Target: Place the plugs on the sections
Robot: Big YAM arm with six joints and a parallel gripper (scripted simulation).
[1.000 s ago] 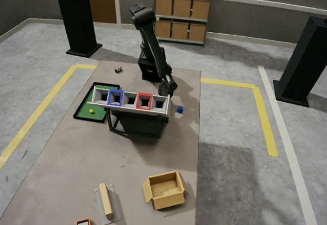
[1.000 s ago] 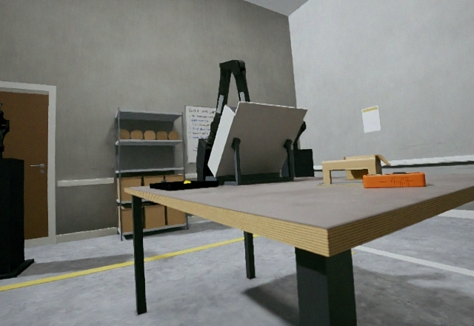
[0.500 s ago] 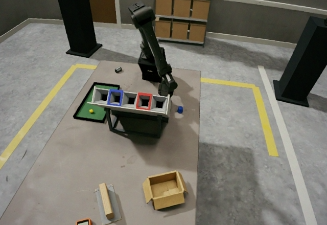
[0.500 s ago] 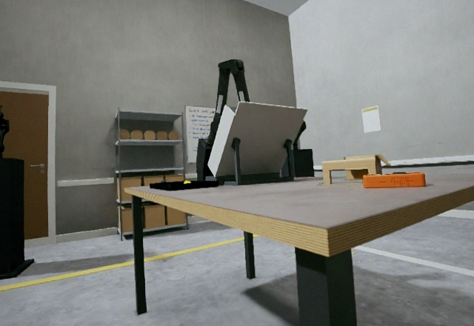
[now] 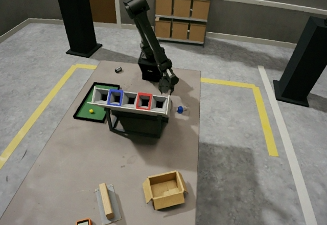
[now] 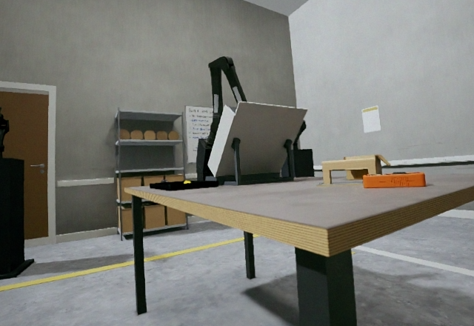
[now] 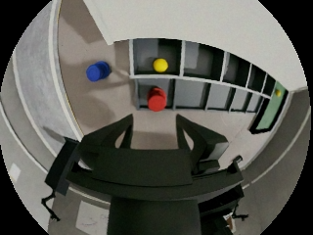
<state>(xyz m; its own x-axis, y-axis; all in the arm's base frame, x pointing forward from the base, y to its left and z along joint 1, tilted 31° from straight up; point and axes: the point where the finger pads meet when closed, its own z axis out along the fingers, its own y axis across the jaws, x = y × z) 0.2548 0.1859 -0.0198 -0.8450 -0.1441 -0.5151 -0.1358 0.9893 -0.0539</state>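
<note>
The green marble tray is 14 cm ahead of my hand, 47 cm to the right of it and 9 cm below it. The rest, counted from my hand: orange device 93 cm ahead, 10 cm to the right, 8 cm below; white cover 21 cm ahead, 12 cm to the right, 11 cm above; cardboard box 62 cm ahead, 18 cm to the left, 6 cm below.
</note>
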